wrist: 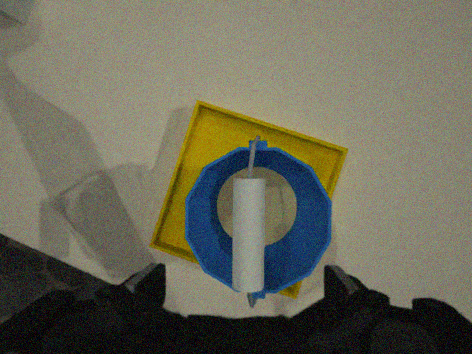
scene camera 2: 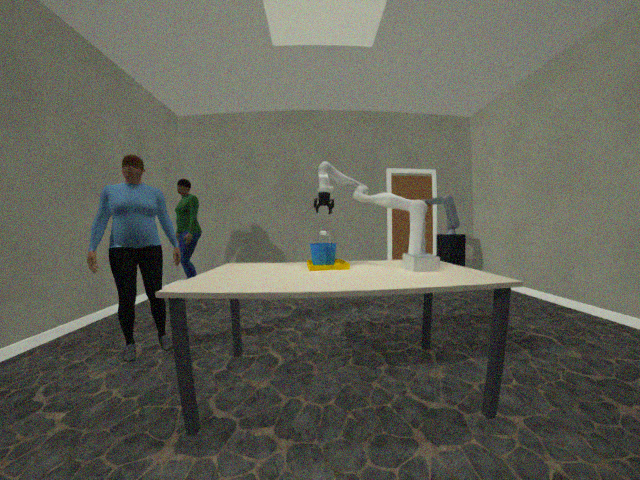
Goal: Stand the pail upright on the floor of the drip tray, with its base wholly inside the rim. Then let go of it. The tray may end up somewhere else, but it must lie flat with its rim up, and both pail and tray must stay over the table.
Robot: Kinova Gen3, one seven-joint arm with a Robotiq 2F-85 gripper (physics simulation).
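Places are measured from the arm's base along level axes (x ahead, y left, z up), in centimetres.
Pixels of known places: gripper, fingertip midpoint: (wrist: pixel 243 282) (scene camera 2: pixel 324 214); arm's base, link origin: (scene camera 2: pixel 415 254).
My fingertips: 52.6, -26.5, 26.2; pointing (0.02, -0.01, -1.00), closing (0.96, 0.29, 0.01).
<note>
Ahead of a thing's pixels: the offset from my fingertips to its middle, as dx, dy, dz. "spot": to the spot under its first point. Level surfaces: height alone.
The blue pail {spot: +2.3, +8.3, -26.4} (scene camera 2: pixel 323 254) (wrist: pixel 311 215) stands upright on the yellow drip tray {-1.1, +1.2, -34.1} (scene camera 2: pixel 342 265) (wrist: pixel 215 132). The tray lies flat on the table, rim up. In the wrist view the pail's pale inner floor {spot: +4.8, +0.8, -33.4} (wrist: pixel 280 210) lies within the tray's outline, while its wider mouth overhangs the tray's right and lower edges. Its outer base is hidden. The white handle grip {+0.0, +0.0, -12.8} (scene camera 2: pixel 323 233) (wrist: pixel 248 235) is raised above the mouth on a thin grey wire. My gripper (scene camera 2: pixel 324 210) (wrist: pixel 243 282) is open and empty, above the handle and apart from it, fingers spread wide.
The arm's white base (scene camera 2: pixel 420 261) stands on the table {dz -35.7} (scene camera 2: pixel 258 281), right of the tray. A table edge crosses the lower left of the wrist view. A person in blue (scene camera 2: pixel 133 217) and one in green (scene camera 2: pixel 187 214) stand to the left, away from the arm.
</note>
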